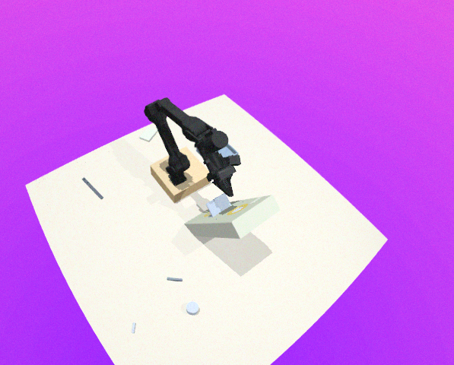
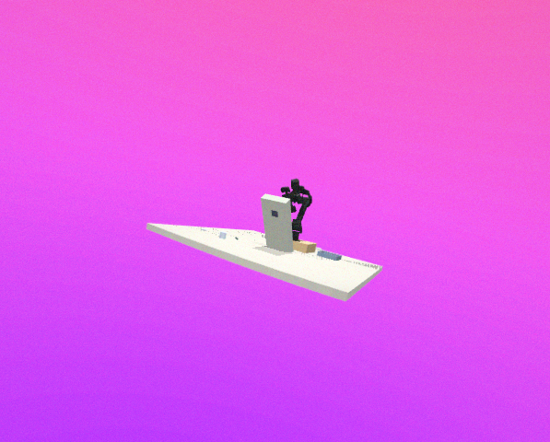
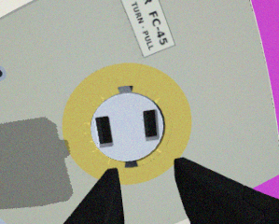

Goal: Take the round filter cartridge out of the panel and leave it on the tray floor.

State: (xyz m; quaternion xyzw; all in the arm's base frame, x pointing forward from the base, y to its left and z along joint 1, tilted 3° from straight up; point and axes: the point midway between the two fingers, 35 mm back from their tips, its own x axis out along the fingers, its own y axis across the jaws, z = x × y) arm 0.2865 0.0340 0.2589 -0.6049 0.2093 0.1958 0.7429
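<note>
Right now the round filter cartridge is 50 mm ahead of my gripper tip and 40 mm below it. The rest, counted from my gripper tip: blue tray (400 mm behind, 250 mm to the left, 290 mm below); then short bar (60 mm ahead, 270 mm to the right, 290 mm below); then grey service panel (10 mm ahead, 120 mm below).
</note>
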